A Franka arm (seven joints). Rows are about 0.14 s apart.
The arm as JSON. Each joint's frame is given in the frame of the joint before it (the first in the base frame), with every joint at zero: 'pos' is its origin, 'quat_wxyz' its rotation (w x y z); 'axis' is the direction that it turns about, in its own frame. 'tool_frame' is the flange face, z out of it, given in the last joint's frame.
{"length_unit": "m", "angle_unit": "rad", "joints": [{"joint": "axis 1", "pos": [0.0, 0.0, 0.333], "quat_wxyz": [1.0, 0.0, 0.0, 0.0], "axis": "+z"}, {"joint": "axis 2", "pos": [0.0, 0.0, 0.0], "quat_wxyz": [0.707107, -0.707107, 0.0, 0.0], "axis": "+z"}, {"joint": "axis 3", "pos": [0.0, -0.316, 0.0], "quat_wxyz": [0.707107, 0.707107, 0.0, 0.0], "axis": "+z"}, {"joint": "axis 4", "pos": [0.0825, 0.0, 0.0], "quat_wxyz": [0.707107, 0.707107, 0.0, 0.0], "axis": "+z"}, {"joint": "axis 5", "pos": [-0.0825, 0.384, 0.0], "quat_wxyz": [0.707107, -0.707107, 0.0, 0.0], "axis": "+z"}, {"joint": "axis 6", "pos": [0.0, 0.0, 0.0], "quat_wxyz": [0.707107, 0.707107, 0.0, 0.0], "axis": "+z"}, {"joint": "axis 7", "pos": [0.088, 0.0, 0.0], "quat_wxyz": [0.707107, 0.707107, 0.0, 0.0], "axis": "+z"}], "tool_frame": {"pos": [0.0, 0.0, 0.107], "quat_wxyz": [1.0, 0.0, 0.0, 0.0]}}
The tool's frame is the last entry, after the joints.
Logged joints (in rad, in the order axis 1, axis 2, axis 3, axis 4, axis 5, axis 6, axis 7), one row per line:
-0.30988 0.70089 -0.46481 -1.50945 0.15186 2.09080 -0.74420
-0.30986 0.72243 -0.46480 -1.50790 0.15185 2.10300 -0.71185
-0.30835 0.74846 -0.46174 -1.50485 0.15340 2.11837 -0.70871
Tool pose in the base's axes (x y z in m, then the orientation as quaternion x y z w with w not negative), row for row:
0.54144 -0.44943 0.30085 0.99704 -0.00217 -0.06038 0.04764
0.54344 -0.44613 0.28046 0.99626 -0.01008 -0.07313 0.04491
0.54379 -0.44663 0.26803 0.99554 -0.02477 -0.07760 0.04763
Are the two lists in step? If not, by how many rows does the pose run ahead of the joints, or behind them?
The pose runs 1 row behind the joints: the pose in row i belongs to the joints in row i - 1.
